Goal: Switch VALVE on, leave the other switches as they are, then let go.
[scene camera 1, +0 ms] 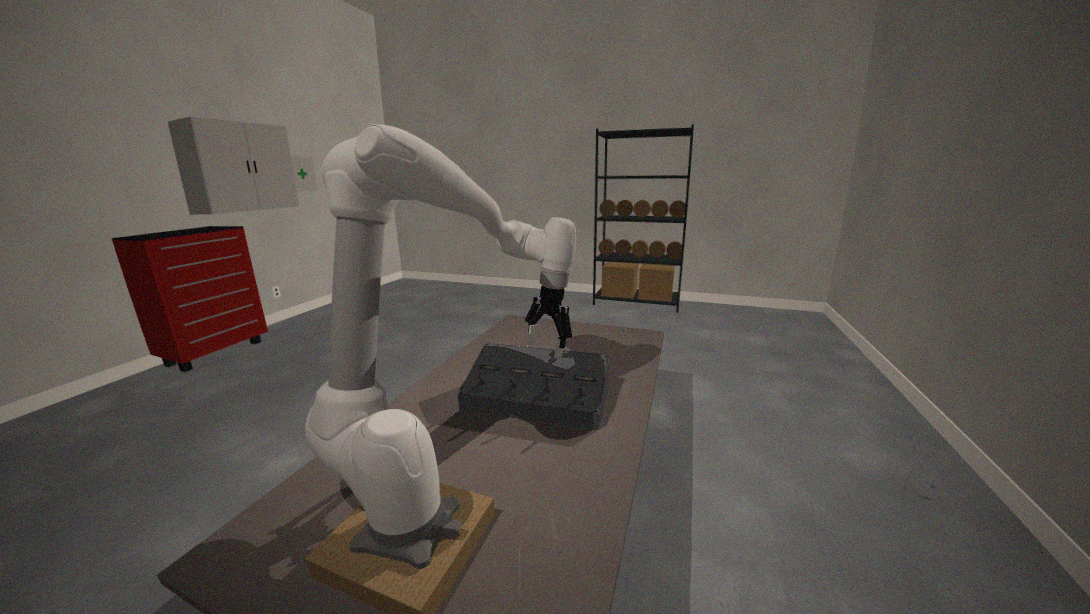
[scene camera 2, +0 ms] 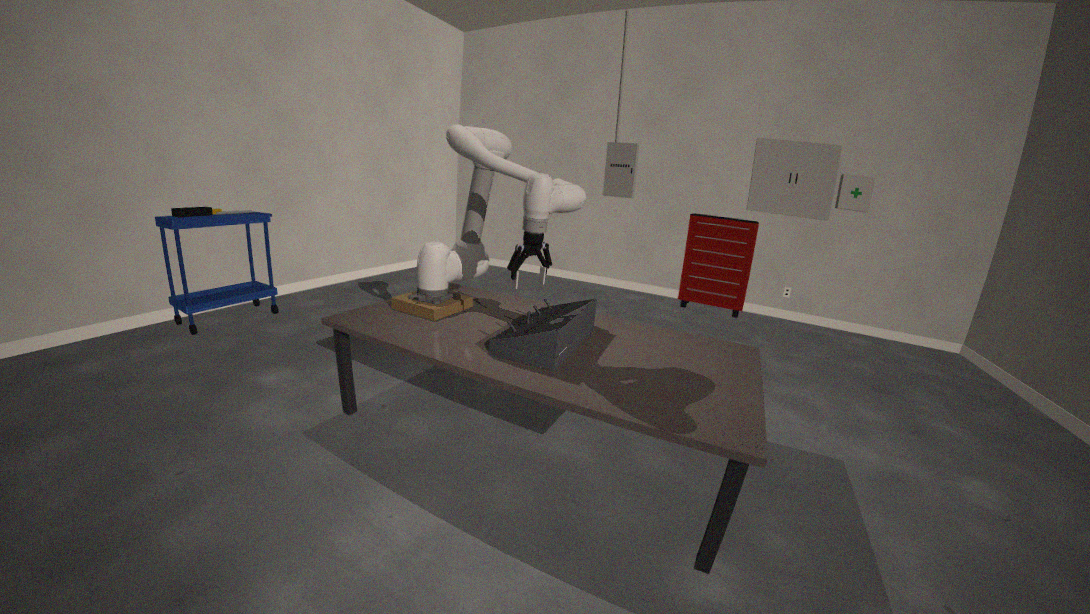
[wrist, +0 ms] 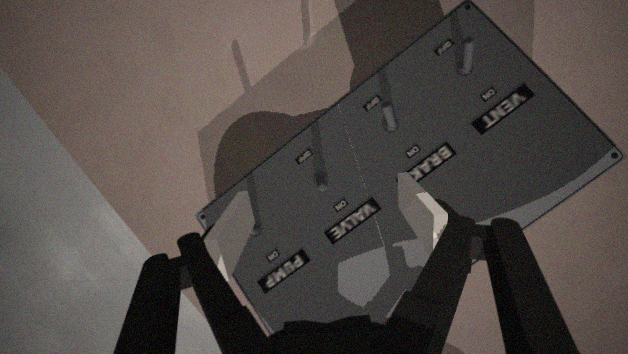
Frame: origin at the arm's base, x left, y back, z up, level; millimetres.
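Seen in the pictures: gripper, fingertip midpoint: (scene camera 1: 544,350) (scene camera 2: 528,285) (wrist: 323,199); arm's base, origin of the base link: (scene camera 1: 408,525) (scene camera 2: 432,297).
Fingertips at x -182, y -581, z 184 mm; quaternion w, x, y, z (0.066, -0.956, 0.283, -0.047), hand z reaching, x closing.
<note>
Offsets run from my fingertips to a thing's top centre. Level surfaces: height alone.
The dark switch box (scene camera 1: 503,396) (scene camera 2: 568,339) (wrist: 540,135) has a sloping panel with PUMP, VALVE, BRAKE and VENT levers. In the wrist view the VALVE lever @(dz -104, dx -5, dy -11 mm) (wrist: 321,181) looks short, almost end-on, and appears tipped to its ON side. The BRAKE lever @(dz -113, dx +115, dy -3 mm) (wrist: 389,117) and the VENT lever @(dz -113, dx +235, dy -8 mm) (wrist: 466,56) lean toward OFF. The PUMP lever is mostly hidden by the left finger, so its position cannot be told. My gripper (scene camera 1: 546,347) (scene camera 2: 530,284) (wrist: 323,199) is wide open and empty, above the panel and clear of the levers.
The box stands on the brown table @(dz -239 mm) (scene camera 1: 564,480) (scene camera 2: 457,358). The arm's wooden base block (scene camera 1: 366,572) (scene camera 2: 430,308) is at one end. A red tool cabinet (scene camera 1: 209,293) (scene camera 2: 718,263), a shelf rack (scene camera 1: 595,190) and a blue trolley (scene camera 2: 221,221) stand off the table.
</note>
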